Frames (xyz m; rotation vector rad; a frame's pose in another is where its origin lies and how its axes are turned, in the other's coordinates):
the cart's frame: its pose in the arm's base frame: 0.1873 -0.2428 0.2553 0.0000 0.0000 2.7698
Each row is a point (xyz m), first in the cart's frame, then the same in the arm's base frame.
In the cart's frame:
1: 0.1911 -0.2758 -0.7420
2: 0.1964 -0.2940 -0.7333
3: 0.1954 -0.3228 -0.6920
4: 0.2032 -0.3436 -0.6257
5: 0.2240 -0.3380 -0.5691
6: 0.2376 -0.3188 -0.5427
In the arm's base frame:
1: 0.1095 0.0836 -0.4867
2: 0.1111 0.1025 -0.4780
3: 0.1225 0.1289 -0.4367
4: 0.1228 0.1511 -0.3704
5: 0.1014 0.1535 -0.3138
6: 0.0817 0.1405 -0.2874

